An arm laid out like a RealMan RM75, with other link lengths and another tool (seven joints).
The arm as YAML. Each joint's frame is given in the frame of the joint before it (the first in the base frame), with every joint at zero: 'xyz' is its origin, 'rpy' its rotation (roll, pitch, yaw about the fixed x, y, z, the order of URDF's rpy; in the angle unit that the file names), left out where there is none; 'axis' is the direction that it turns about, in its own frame. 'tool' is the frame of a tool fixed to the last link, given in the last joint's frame.
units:
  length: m
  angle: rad
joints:
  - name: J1
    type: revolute
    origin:
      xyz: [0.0, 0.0, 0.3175]
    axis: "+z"
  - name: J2
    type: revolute
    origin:
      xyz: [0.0, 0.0, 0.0]
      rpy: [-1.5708, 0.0, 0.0]
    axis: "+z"
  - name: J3
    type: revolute
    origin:
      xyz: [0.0, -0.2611, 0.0]
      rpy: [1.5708, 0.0, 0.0]
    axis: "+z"
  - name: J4
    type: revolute
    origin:
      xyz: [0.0, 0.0, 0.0]
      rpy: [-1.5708, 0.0, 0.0]
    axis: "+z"
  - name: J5
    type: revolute
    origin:
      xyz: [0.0, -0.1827, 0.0]
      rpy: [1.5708, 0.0, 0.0]
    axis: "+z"
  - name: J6
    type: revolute
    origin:
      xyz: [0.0, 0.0, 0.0]
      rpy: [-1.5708, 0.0, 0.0]
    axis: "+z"
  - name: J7
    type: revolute
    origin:
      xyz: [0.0, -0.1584, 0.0]
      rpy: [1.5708, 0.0, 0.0]
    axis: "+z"
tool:
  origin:
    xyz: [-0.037, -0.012, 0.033]
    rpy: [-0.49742, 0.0, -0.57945]
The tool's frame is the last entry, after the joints.
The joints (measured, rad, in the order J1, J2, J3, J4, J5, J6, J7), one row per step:
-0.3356 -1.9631 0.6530 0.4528 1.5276 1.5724 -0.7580
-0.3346 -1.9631 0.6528 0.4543 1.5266 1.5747 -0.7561
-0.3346 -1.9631 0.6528 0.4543 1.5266 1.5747 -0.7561
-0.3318 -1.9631 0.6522 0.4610 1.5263 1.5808 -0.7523
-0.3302 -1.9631 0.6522 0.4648 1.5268 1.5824 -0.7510
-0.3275 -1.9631 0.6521 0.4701 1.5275 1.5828 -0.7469
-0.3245 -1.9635 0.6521 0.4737 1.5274 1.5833 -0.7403
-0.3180 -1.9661 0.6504 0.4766 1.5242 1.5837 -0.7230
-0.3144 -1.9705 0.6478 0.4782 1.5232 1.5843 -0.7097
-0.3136 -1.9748 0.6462 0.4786 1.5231 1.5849 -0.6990
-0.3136 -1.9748 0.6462 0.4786 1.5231 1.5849 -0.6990
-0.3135 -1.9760 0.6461 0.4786 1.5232 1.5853 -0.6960
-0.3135 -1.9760 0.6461 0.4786 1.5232 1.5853 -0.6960
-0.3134 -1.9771 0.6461 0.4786 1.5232 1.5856 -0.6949
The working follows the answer.
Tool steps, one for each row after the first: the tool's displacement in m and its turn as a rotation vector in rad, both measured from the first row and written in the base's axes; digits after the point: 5 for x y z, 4 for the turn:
0.00021 -0.00019 0.00049 0.0020 0.0007 -0.0027
0.00021 -0.00019 0.00049 0.0020 0.0007 -0.0027
0.00072 -0.00072 0.00187 0.0061 0.0048 -0.0106
0.00067 -0.00098 0.00249 0.0077 0.0078 -0.0132
0.00011 -0.00127 0.00346 0.0117 0.0145 -0.0159
-0.00049 -0.00174 0.00415 0.0164 0.0208 -0.0188
-0.00178 -0.00288 0.00495 0.0295 0.0300 -0.0226
-0.00198 -0.00362 0.00452 0.0384 0.0346 -0.0262
-0.00135 -0.00381 0.00350 0.0440 0.0375 -0.0310
-0.00135 -0.00381 0.00350 0.0440 0.0375 -0.0310
-0.00109 -0.00388 0.00310 0.0450 0.0383 -0.0327
-0.00109 -0.00388 0.00310 0.0450 0.0383 -0.0327
-0.00084 -0.00399 0.00269 0.0451 0.0379 -0.0334

Tool pose at each row, in the base's axes (x y z in m, rotation vector in rad; rounded; the steps above come from the unrounded poses):
-0.31693 0.32840 0.09796 -2.5883 -0.6286 -1.4360
-0.31672 0.32821 0.09845 -2.5890 -0.6235 -1.4357
-0.31672 0.32821 0.09845 -2.5890 -0.6235 -1.4357
-0.31621 0.32768 0.09984 -2.5935 -0.6098 -1.4321
-0.31626 0.32742 0.10045 -2.5958 -0.6049 -1.4285
-0.31682 0.32713 0.10143 -2.5983 -0.5973 -1.4199
-0.31742 0.32666 0.10211 -2.6000 -0.5888 -1.4116
-0.31871 0.32552 0.10292 -2.5974 -0.5718 -1.3993
-0.31891 0.32477 0.10248 -2.5954 -0.5592 -1.3934
-0.31828 0.32459 0.10146 -2.5958 -0.5483 -1.3904
-0.31828 0.32459 0.10146 -2.5958 -0.5483 -1.3904
-0.31802 0.32452 0.10107 -2.5966 -0.5452 -1.3897
-0.31802 0.32452 0.10107 -2.5966 -0.5452 -1.3897
-0.31777 0.32441 0.10065 -2.5967 -0.5443 -1.3905

